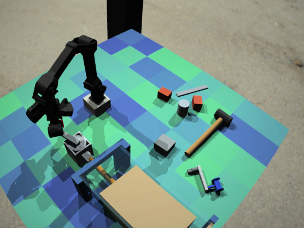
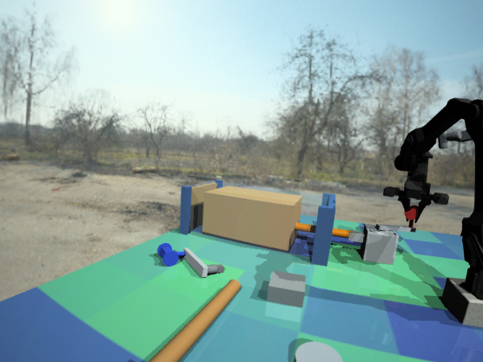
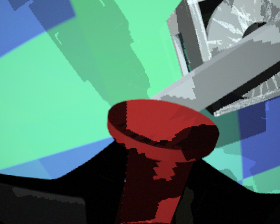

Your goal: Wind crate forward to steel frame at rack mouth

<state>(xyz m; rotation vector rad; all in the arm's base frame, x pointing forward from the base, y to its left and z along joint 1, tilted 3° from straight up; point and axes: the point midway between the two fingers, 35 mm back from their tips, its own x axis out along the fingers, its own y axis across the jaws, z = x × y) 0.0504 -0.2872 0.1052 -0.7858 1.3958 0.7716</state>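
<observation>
My gripper tip is now 8 cm short of the grey winch, 8 cm above it and 1 cm to the right of it. From my gripper tip the other things lie so: red knob (2 cm above); then red-knobbed crank (4 cm ahead, 1 cm to the left, 1 cm below); then blue frame (26 cm ahead, 1 cm to the left, 1 cm below).
</observation>
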